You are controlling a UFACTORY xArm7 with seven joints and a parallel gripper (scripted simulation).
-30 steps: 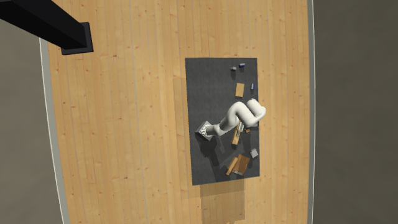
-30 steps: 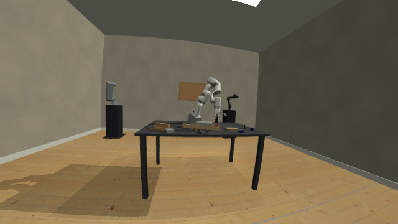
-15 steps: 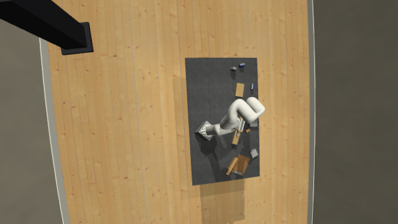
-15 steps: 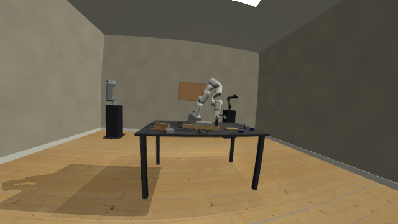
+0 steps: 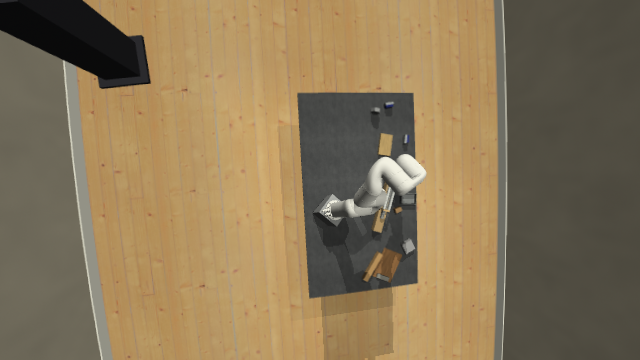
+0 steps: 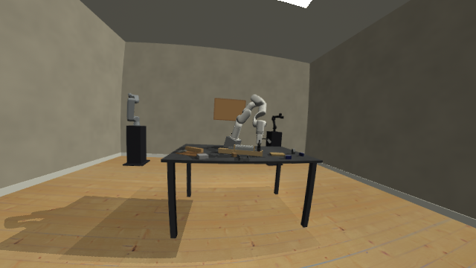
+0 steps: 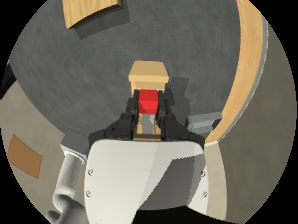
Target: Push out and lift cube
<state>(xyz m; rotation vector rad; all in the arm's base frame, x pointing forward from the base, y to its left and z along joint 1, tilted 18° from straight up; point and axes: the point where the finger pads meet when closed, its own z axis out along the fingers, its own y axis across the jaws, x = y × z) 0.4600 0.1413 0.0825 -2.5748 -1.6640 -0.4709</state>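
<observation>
My hand is 1 cm above the red cube. Round my hand: flat wooden plate: 23 cm to the left, 6 cm below, 1 cm behind; then wooden channel: 14 cm to the right, 6 cm behind, 1 cm below; then grey tray: 19 cm to the right, 12 cm ahead, 6 cm below.
</observation>
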